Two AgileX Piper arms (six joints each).
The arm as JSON. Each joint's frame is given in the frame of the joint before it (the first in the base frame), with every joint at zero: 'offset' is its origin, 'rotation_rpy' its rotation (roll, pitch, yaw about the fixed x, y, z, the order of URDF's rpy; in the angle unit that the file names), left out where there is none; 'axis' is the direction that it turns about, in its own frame. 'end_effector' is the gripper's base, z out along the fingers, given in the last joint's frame.
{
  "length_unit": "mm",
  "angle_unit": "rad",
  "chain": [
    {
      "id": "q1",
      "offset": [
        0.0,
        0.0,
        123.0
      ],
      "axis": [
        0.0,
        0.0,
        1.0
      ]
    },
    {
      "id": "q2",
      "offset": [
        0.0,
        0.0,
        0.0
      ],
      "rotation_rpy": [
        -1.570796,
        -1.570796,
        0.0
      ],
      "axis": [
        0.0,
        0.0,
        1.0
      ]
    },
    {
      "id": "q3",
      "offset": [
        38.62,
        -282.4,
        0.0
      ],
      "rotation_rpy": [
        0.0,
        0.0,
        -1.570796
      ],
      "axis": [
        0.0,
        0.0,
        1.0
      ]
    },
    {
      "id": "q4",
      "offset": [
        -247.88,
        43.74,
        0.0
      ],
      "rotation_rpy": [
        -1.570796,
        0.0,
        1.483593
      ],
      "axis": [
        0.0,
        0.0,
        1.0
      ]
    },
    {
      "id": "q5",
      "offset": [
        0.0,
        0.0,
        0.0
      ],
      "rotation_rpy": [
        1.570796,
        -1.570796,
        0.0
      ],
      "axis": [
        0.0,
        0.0,
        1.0
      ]
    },
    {
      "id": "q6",
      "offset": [
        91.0,
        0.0,
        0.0
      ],
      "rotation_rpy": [
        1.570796,
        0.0,
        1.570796
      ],
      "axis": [
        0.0,
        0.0,
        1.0
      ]
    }
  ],
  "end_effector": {
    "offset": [
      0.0,
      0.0,
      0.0
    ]
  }
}
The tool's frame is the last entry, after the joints.
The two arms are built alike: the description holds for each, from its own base.
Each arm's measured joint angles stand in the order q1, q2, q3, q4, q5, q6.
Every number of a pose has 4 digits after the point.
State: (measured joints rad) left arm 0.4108 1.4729 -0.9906 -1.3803 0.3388 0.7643; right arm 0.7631 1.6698 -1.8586 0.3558 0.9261 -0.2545
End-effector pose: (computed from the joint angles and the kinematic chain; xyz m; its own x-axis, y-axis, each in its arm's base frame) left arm 0.3123 0.1037 0.2933 -0.2736 -0.7055 -0.6538 -0.3224 0.7077 -0.6287; right arm 0.2519 0.2760 0.4390 -0.3901 -0.4193 -0.8197 -0.8418 0.5231 0.1331
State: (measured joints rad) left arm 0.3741 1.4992 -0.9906 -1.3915 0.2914 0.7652; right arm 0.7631 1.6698 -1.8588 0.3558 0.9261 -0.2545
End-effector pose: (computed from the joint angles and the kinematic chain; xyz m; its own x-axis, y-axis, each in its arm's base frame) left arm 0.3201 0.0980 0.2850 -0.2792 -0.7072 -0.6496 -0.3417 0.7054 -0.6210; right arm 0.2519 0.2760 0.4391 -0.3900 -0.4192 -0.8198 -0.8418 0.5231 0.1330
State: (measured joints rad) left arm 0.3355 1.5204 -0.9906 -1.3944 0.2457 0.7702; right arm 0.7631 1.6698 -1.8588 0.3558 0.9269 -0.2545
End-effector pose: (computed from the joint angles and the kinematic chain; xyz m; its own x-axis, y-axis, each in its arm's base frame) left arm 0.3268 0.0909 0.2781 -0.2902 -0.6977 -0.6551 -0.3537 0.7142 -0.6040; right arm 0.2519 0.2760 0.4390 -0.3903 -0.4198 -0.8194 -0.8419 0.5229 0.1331
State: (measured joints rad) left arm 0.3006 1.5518 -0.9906 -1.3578 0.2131 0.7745; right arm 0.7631 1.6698 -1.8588 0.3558 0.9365 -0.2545
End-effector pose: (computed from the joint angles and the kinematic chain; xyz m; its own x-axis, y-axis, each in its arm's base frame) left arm 0.3338 0.0838 0.2670 -0.3325 -0.6632 -0.6706 -0.3584 0.7465 -0.5605; right arm 0.2513 0.2757 0.4383 -0.3938 -0.4267 -0.8142 -0.8428 0.5211 0.1345
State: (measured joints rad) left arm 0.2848 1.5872 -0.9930 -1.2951 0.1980 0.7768; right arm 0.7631 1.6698 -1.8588 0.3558 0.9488 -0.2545
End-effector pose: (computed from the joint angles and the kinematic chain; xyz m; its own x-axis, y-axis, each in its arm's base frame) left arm 0.3396 0.0815 0.2546 -0.3853 -0.6150 -0.6880 -0.3573 0.7868 -0.5033; right arm 0.2507 0.2754 0.4375 -0.3981 -0.4355 -0.8074 -0.8439 0.5189 0.1363
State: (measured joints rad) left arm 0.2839 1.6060 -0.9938 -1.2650 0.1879 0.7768; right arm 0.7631 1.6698 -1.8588 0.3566 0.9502 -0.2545
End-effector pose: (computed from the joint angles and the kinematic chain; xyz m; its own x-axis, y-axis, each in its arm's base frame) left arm 0.3418 0.0828 0.2480 -0.4058 -0.5945 -0.6942 -0.3628 0.8019 -0.4747; right arm 0.2506 0.2754 0.4374 -0.3989 -0.4361 -0.8067 -0.8441 0.5183 0.1372
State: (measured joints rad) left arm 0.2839 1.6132 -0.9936 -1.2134 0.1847 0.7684; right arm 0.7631 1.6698 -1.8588 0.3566 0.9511 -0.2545
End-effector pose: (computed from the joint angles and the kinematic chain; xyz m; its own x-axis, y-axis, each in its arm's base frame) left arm 0.3422 0.0835 0.2447 -0.4296 -0.5618 -0.7070 -0.3559 0.8249 -0.4392; right arm 0.2505 0.2754 0.4374 -0.3992 -0.4367 -0.8062 -0.8442 0.5182 0.1373
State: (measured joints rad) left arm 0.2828 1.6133 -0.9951 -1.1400 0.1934 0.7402; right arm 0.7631 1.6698 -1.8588 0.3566 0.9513 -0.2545
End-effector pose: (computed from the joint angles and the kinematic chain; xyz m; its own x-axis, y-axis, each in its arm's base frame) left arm 0.3417 0.0828 0.2440 -0.4575 -0.5253 -0.7175 -0.3383 0.8490 -0.4058; right arm 0.2505 0.2754 0.4373 -0.3993 -0.4369 -0.8060 -0.8442 0.5181 0.1374
